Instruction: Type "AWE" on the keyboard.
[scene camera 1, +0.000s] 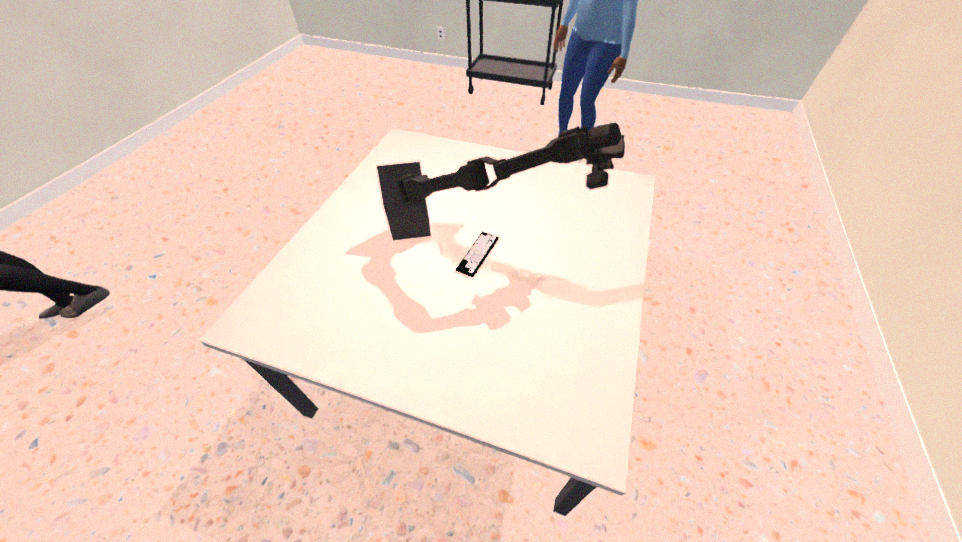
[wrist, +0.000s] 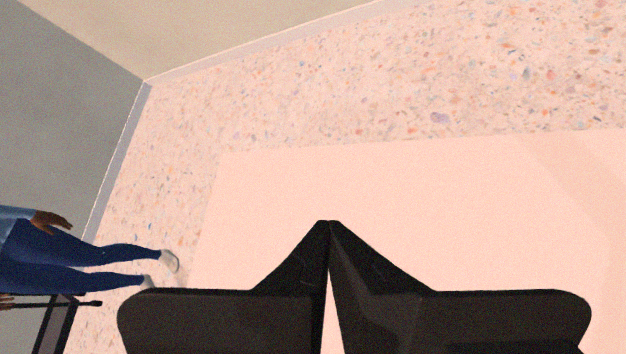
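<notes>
A small keyboard with pale keys and a black frame lies flat near the middle of the white table in the scene view. It does not show in the wrist view, and its single letters are too small to read. My gripper is shut with its fingertips together and nothing between them. It hangs high above the far right part of the table, well away from the keyboard, behind it and to its right in the scene view.
The arm's dark base plate stands on the table left of the keyboard. A person in blue stands behind the table near a black cart. Another person's legs show at the left. Arm shadows cross the table.
</notes>
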